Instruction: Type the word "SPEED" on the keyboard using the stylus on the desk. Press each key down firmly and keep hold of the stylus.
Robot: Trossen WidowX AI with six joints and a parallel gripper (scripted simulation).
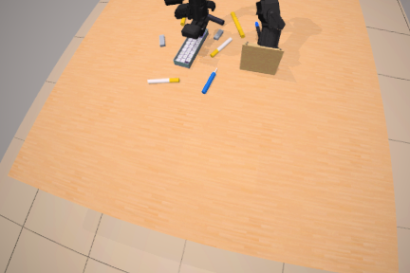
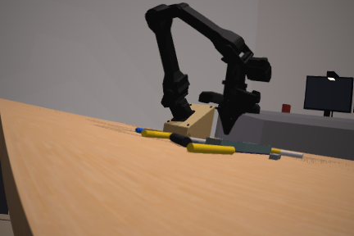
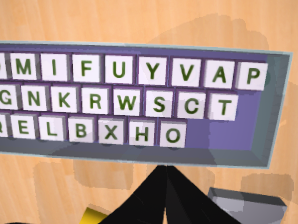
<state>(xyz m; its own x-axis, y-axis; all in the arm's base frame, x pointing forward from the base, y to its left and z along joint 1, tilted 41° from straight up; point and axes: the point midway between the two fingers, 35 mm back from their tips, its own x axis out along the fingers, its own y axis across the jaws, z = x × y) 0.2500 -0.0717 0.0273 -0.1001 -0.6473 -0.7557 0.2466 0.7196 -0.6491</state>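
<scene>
Right now my gripper tip is 60 mm past the stylus, 170 mm to the right of it and 30 mm above it. Also, from my gripper tip: dark cylinder: 20 mm behind, 150 mm to the right, 30 mm below; grey block: 60 mm behind, 50 mm to the right, 40 mm below.
</scene>
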